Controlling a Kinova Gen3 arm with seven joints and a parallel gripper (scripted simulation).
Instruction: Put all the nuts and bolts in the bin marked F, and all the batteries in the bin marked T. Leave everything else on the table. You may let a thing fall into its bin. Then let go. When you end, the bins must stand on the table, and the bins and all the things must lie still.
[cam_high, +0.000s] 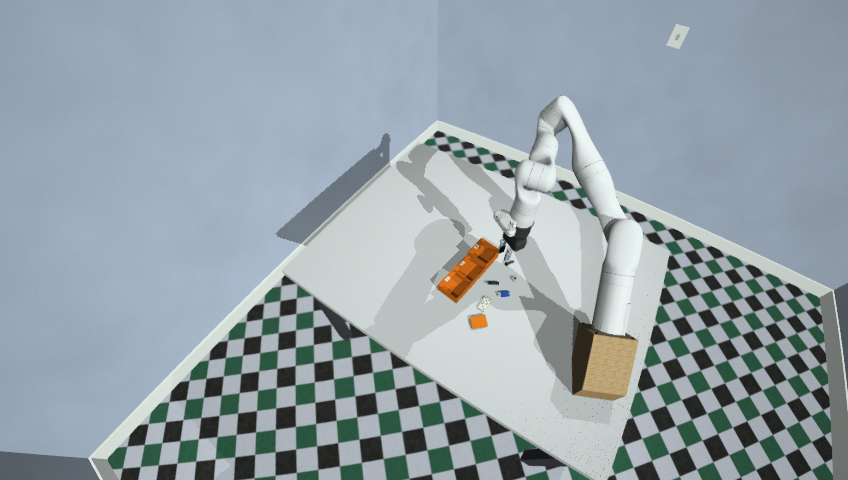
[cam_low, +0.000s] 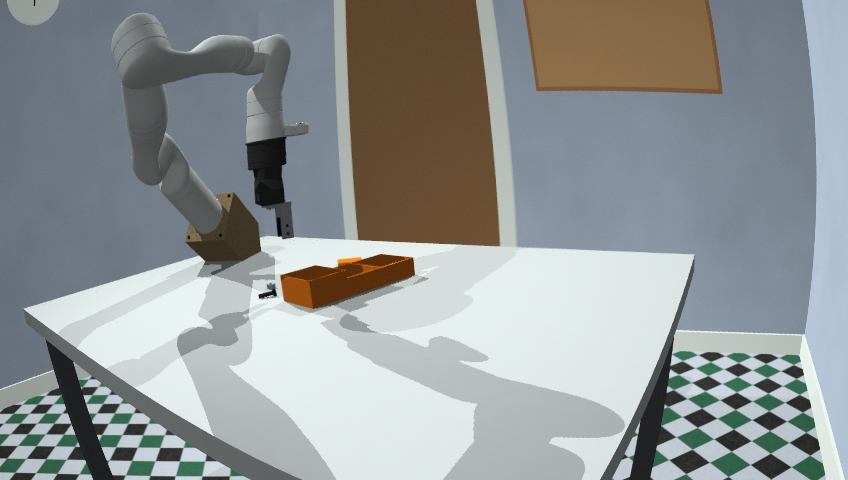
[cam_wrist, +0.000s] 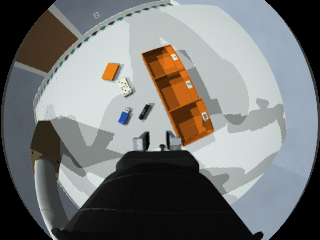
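Right now my hand is 20 mm past the bolt, 40 mm to the left of it and 110 mm above it. Also, from my hand: orange bin: 100 mm ahead, 50 mm to the left, 100 mm below; then grey nut: 60 mm behind, 10 mm to the left, 110 mm below; then black cylinder: 10 mm ahead, 60 mm to the left, 110 mm below.
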